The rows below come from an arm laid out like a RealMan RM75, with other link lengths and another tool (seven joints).
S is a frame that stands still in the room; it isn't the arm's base.
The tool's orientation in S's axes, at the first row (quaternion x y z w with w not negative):
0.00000, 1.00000, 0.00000, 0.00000
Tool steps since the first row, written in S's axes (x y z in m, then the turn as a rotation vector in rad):
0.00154, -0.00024, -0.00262, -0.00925, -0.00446, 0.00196
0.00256, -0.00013, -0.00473, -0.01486, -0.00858, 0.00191
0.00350, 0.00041, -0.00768, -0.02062, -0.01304, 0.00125
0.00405, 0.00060, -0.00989, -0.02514, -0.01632, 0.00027
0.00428, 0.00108, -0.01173, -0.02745, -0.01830, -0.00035
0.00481, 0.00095, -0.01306, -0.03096, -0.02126, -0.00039
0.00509, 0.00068, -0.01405, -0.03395, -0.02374, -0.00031
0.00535, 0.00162, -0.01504, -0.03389, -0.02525, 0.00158
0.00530, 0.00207, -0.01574, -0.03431, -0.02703, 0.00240
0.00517, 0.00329, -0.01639, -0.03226, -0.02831, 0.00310
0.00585, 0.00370, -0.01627, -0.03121, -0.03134, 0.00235
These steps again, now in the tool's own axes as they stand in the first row. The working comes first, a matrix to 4 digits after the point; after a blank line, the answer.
The tool's axes in the first row as the columns of a matrix, in S's axes (used below as rounded here):
-1.0000, 0.0000, 0.0000
0.0000, 1.0000, 0.0000
0.0000, 0.0000, -1.0000

-0.00154, -0.00024, 0.00262, 0.00925, -0.00446, -0.00196
-0.00256, -0.00013, 0.00473, 0.01486, -0.00858, -0.00191
-0.00350, 0.00041, 0.00768, 0.02062, -0.01304, -0.00125
-0.00405, 0.00060, 0.00989, 0.02514, -0.01632, -0.00027
-0.00428, 0.00108, 0.01173, 0.02745, -0.01830, 0.00035
-0.00481, 0.00095, 0.01306, 0.03096, -0.02126, 0.00039
-0.00509, 0.00068, 0.01405, 0.03395, -0.02374, 0.00031
-0.00535, 0.00162, 0.01504, 0.03389, -0.02525, -0.00158
-0.00530, 0.00207, 0.01574, 0.03431, -0.02703, -0.00240
-0.00517, 0.00329, 0.01639, 0.03226, -0.02831, -0.00310
-0.00585, 0.00370, 0.01627, 0.03121, -0.03134, -0.00235

